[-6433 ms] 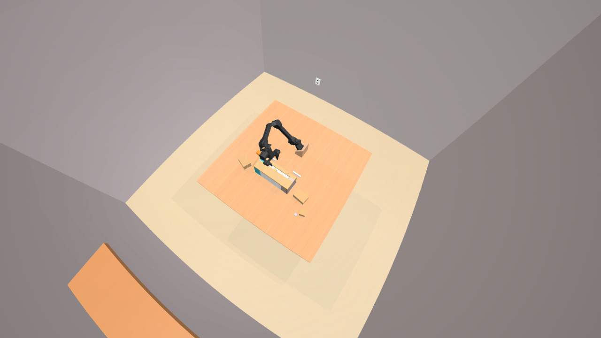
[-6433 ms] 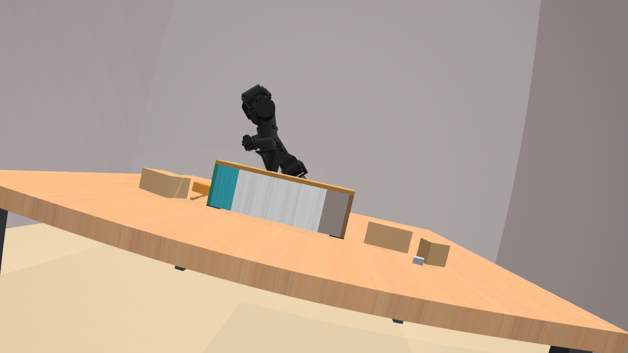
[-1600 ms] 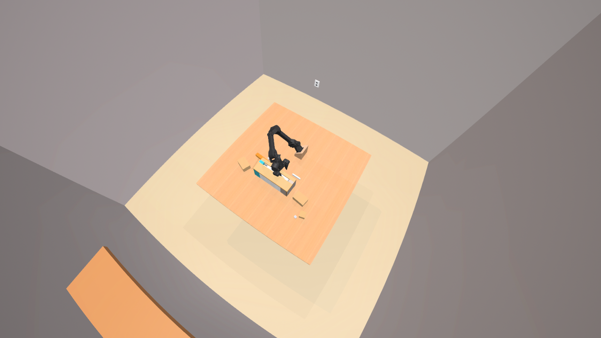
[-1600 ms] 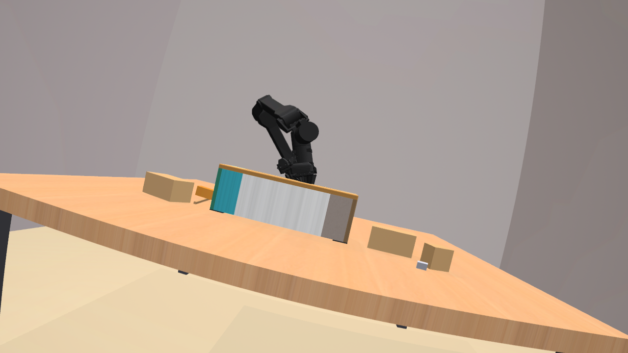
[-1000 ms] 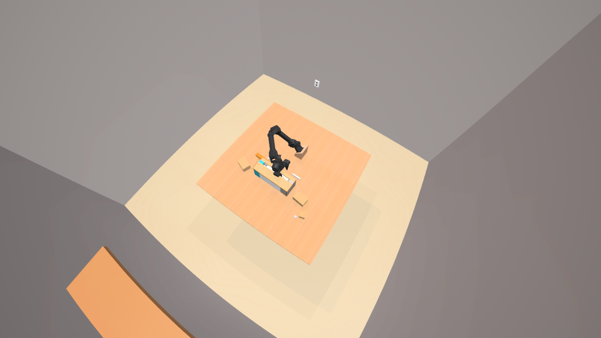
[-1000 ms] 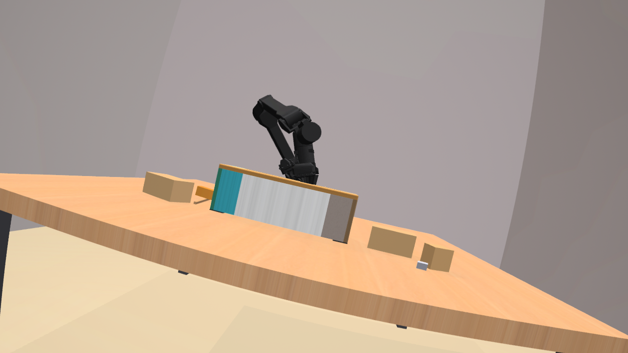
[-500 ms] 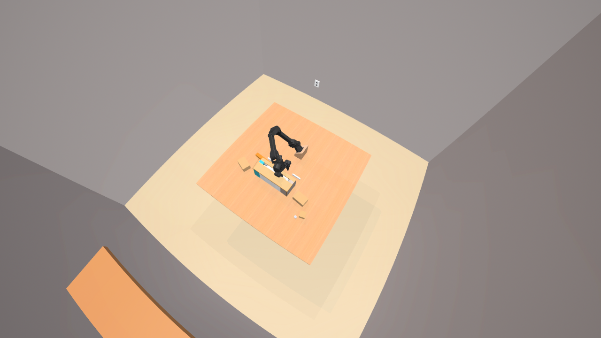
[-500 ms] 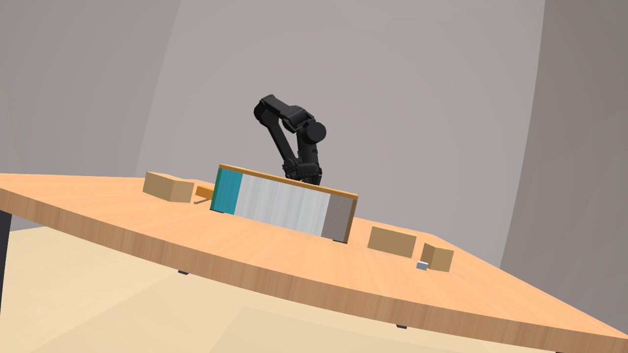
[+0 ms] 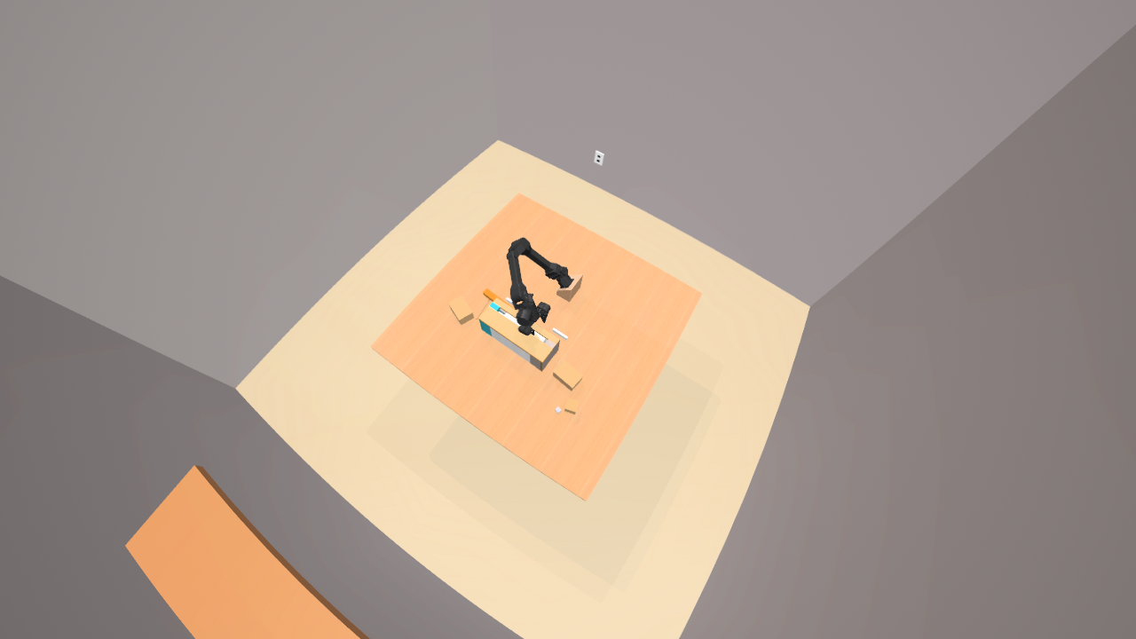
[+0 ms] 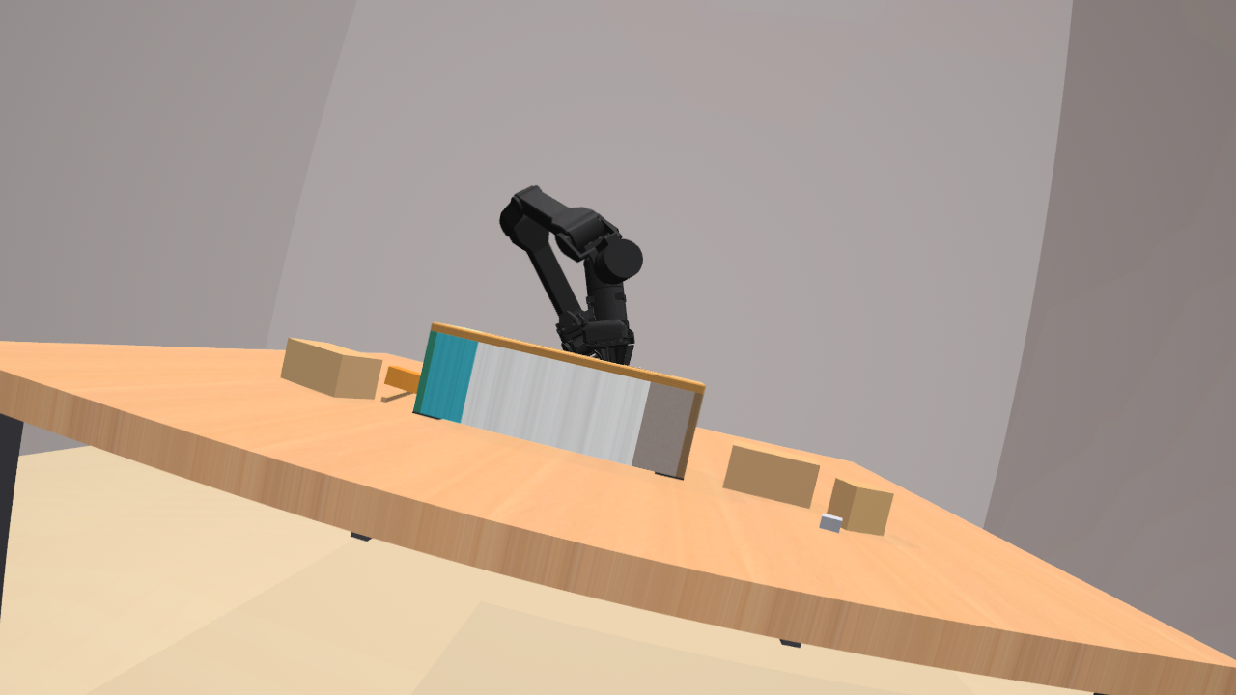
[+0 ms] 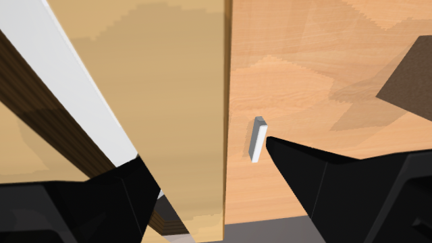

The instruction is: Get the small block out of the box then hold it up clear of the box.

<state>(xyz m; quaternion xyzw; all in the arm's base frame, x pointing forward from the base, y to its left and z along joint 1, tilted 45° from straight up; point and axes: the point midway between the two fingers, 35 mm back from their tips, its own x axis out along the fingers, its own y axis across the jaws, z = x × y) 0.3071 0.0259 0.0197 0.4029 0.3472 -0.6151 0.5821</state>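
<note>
Right now the tan block is 60 mm ahead of my gripper tip and 10 mm to the left of it. Also, from my gripper tip: box: 70 mm to the right, 30 mm below, 30 mm ahead; orange stick: 270 mm to the right, 70 mm below, 50 mm behind; thin stick: 330 mm to the right, 90 mm below.
</note>
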